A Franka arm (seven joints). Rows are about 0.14 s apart.
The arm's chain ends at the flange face. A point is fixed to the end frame.
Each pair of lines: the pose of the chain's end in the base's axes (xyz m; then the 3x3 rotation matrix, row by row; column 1 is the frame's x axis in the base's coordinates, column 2 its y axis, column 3 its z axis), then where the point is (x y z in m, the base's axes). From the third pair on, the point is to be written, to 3 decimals.
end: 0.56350 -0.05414 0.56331; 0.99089 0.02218 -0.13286; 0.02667 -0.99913 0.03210; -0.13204 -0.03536 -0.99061
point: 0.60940 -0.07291 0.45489
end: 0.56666 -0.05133 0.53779; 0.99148 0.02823 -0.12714; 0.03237 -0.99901 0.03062; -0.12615 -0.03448 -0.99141
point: 0.61332 -0.06990 0.42966
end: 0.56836 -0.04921 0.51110; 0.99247 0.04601 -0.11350; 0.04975 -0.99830 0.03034; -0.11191 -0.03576 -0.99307
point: 0.617 -0.067 0.404
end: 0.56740 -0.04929 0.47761; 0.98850 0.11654 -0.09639; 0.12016 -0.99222 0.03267; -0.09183 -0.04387 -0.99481
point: 0.619 -0.062 0.371
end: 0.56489 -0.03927 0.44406; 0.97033 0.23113 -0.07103; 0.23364 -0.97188 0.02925; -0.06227 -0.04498 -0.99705
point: 0.621 -0.045 0.339
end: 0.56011 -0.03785 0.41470; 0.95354 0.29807 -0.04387; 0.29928 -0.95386 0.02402; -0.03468 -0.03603 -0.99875
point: 0.619 -0.040 0.311
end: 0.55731 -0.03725 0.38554; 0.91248 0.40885 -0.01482; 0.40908 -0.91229 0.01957; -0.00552 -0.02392 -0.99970
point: 0.620 -0.033 0.284
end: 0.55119 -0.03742 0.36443; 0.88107 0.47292 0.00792; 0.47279 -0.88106 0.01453; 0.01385 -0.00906 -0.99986
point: 0.615 -0.029 0.264
